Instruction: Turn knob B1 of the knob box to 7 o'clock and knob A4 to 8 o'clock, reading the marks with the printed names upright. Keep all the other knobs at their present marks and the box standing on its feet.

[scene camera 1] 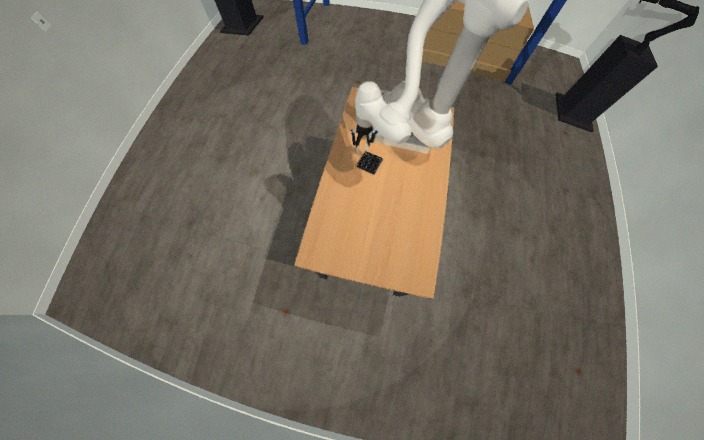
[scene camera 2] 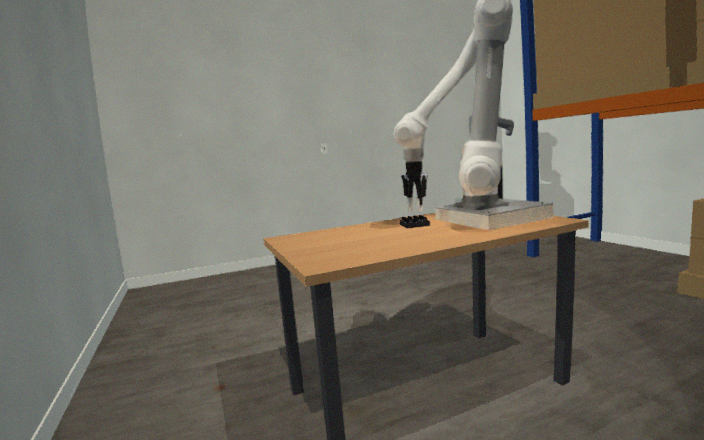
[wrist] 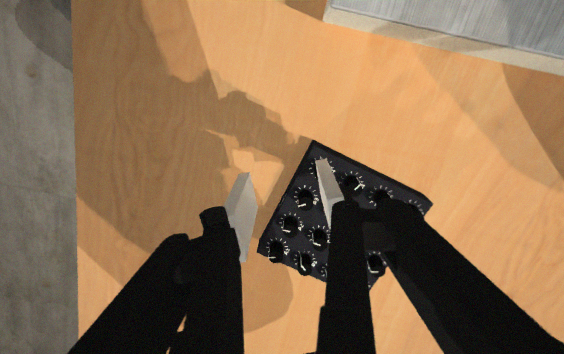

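Seen in the pictures: gripper, fingertip midpoint: [scene camera 1: 362,150] [scene camera 2: 415,211] [wrist: 285,184]; arm's base, link origin: [scene camera 2: 480,206].
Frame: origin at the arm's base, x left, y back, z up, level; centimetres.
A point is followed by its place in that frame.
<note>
The black knob box [scene camera 1: 370,162] @[x -9.2, y -30.6, z -2.5 cm] [scene camera 2: 414,222] @[x -5.1, y -31.6, z -4.1 cm] [wrist: 306,220] @[x -12.8, y -29.1, z -4.1 cm] lies flat on the table, turned at an angle in the wrist view. Its round knobs have white pointer lines and tick marks. The printed names are too small to read surely, so I cannot tell which knobs are B1 and A4. My gripper [scene camera 1: 362,150] @[x -15.5, y -25.4, z -1.1 cm] [scene camera 2: 415,210] @[x -15.5, y -25.4, z -1.1 cm] [wrist: 285,184] @[x -15.5, y -25.4, z -1.1 cm] is partly open and empty, pointing down above the box. In the wrist view its left fingertip is beside the box over wood; its right finger covers the top corner knob partly and hides several knobs farther right.
The wooden table [scene camera 1: 384,223] @[x 6.6, y -60.9, z -6.4 cm] [scene camera 2: 353,246] @[x 11.7, y -66.3, z -6.4 cm] [wrist: 380,100] @[x -9.8, y -18.5, z -6.4 cm] carries the arm's pale base plate [scene camera 2: 467,215] @[x 7.9, y -13.1, z -1.8 cm] [wrist: 450,25] @[x -9.4, y -13.7, z -0.2 cm] near the box. In the wrist view the table's left edge is near the left finger. A blue-posted rack [scene camera 2: 529,155] stands behind the arm.
</note>
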